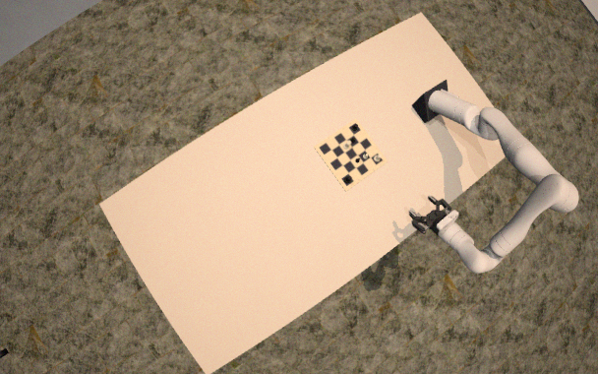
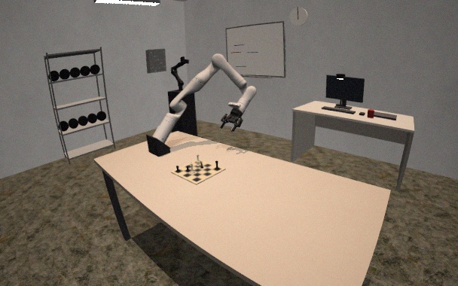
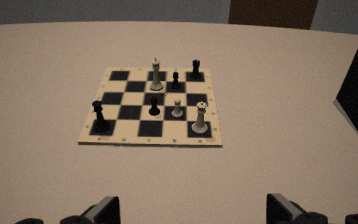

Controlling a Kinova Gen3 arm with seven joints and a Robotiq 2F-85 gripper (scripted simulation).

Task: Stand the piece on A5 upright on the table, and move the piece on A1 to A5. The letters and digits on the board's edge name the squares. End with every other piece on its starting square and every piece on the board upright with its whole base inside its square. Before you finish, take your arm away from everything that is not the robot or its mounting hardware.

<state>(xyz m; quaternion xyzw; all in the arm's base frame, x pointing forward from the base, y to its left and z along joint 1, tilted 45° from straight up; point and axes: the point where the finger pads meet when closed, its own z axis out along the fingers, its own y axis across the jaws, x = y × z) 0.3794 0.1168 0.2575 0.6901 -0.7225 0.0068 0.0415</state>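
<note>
Now: the white pawn 1 cm behind my hand, 27 cm to the right of it and 14 cm below it. From my hand the other things lie so: chessboard 3 cm ahead, 31 cm to the right, 16 cm below.
</note>
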